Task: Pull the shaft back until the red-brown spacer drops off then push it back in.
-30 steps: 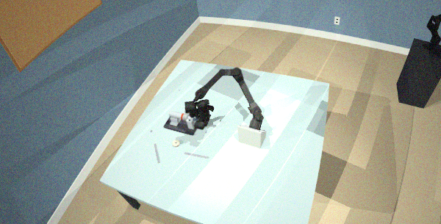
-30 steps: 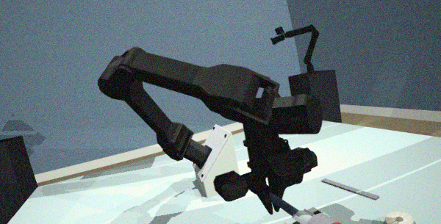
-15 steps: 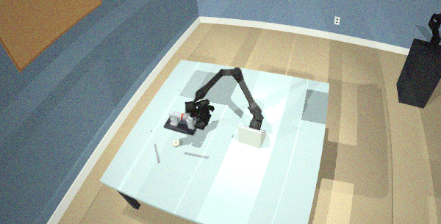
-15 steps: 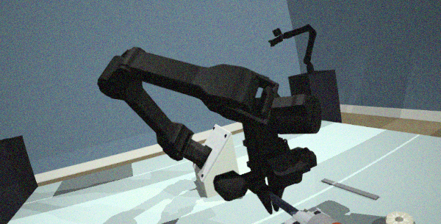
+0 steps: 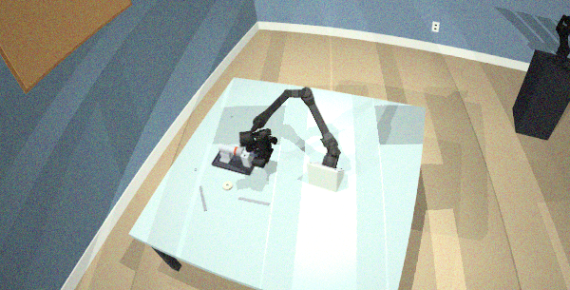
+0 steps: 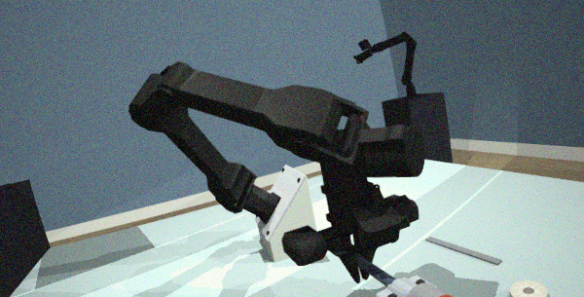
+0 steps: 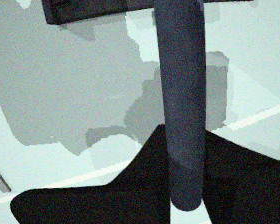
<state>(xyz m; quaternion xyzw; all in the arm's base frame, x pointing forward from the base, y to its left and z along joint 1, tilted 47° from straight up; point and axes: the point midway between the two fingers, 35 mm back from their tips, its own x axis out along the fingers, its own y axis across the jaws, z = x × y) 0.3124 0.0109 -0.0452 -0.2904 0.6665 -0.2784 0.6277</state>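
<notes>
My gripper tip is now 70 mm short of the shaft and 30 mm below it. Round my gripper tip: fixture (200 mm ahead, 10 mm to the left); then red-brown spacer (170 mm ahead, 30 mm above, 10 mm to the left); then cream washer (180 mm to the left, 140 mm ahead, 40 mm below).
</notes>
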